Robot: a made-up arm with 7 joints. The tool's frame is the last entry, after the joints.
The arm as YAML. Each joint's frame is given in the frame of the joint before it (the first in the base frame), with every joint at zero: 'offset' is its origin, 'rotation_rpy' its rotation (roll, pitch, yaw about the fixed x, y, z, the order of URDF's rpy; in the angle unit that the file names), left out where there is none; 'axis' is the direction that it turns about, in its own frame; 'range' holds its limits. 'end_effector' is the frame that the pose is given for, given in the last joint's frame.
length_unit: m
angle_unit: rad
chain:
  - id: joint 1
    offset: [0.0, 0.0, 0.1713]
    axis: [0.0, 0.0, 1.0]
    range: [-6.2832, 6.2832]
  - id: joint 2
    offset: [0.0, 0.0, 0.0]
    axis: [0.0, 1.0, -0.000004]
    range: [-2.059, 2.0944]
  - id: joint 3
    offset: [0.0, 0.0, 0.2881]
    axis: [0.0, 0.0, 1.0]
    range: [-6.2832, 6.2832]
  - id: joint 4
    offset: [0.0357, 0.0, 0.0]
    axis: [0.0, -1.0, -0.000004]
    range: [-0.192, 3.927]
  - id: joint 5
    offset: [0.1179, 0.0, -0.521]
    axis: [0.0, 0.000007, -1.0]
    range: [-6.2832, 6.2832]
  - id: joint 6
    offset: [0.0, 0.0, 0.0]
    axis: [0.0, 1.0, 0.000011]
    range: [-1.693, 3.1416]
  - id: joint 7
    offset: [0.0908, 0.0, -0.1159]
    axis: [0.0, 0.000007, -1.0]
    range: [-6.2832, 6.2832]
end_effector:
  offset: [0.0, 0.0, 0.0]
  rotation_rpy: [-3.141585, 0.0, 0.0]
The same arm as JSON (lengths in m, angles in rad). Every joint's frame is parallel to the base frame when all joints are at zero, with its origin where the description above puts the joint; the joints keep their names.
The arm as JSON. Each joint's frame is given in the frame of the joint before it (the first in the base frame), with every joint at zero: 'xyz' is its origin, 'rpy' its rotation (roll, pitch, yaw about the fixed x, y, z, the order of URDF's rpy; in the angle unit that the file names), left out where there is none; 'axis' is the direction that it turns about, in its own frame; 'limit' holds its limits. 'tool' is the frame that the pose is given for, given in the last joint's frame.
{
  "units": {
    "length": "m",
    "angle": "rad"
  },
  "joints": [
    {
      "name": "joint 1",
      "type": "revolute",
      "origin": {
        "xyz": [
          0.0,
          0.0,
          0.1713
        ]
      },
      "axis": [
        0.0,
        0.0,
        1.0
      ],
      "limit": {
        "lower": -6.2832,
        "upper": 6.2832
      }
    },
    {
      "name": "joint 2",
      "type": "revolute",
      "origin": {
        "xyz": [
          0.0,
          0.0,
          0.0
        ]
      },
      "axis": [
        0.0,
        1.0,
        0.0
      ],
      "limit": {
        "lower": -2.059,
        "upper": 2.0944
      }
    },
    {
      "name": "joint 3",
      "type": "revolute",
      "origin": {
        "xyz": [
          0.0,
          0.0,
          0.2881
        ]
      },
      "axis": [
        0.0,
        0.0,
        1.0
      ],
      "limit": {
        "lower": -6.2832,
        "upper": 6.2832
      }
    },
    {
      "name": "joint 4",
      "type": "revolute",
      "origin": {
        "xyz": [
          0.0357,
          0.0,
          0.0
        ]
      },
      "axis": [
        0.0,
        -1.0,
        0.0
      ],
      "limit": {
        "lower": -0.192,
        "upper": 3.927
      }
    },
    {
      "name": "joint 5",
      "type": "revolute",
      "origin": {
        "xyz": [
          0.1179,
          0.0,
          -0.521
        ]
      },
      "axis": [
        0.0,
        0.0,
        -1.0
      ],
      "limit": {
        "lower": -6.2832,
        "upper": 6.2832
      }
    },
    {
      "name": "joint 6",
      "type": "revolute",
      "origin": {
        "xyz": [
          0.0,
          0.0,
          0.0
        ]
      },
      "axis": [
        0.0,
        1.0,
        0.0
      ],
      "limit": {
        "lower": -1.693,
        "upper": 3.1416
      }
    },
    {
      "name": "joint 7",
      "type": "revolute",
      "origin": {
        "xyz": [
          0.0908,
          0.0,
          -0.1159
        ]
      },
      "axis": [
        0.0,
        0.0,
        -1.0
      ],
      "limit": {
        "lower": -6.2832,
        "upper": 6.2832
      }
    }
  ],
  "tool": {
    "origin": {
      "xyz": [
        0.0,
        0.0,
        0.0
      ],
      "rpy": [
        -3.1416,
        0.0,
        0.0
      ]
    }
  }
}

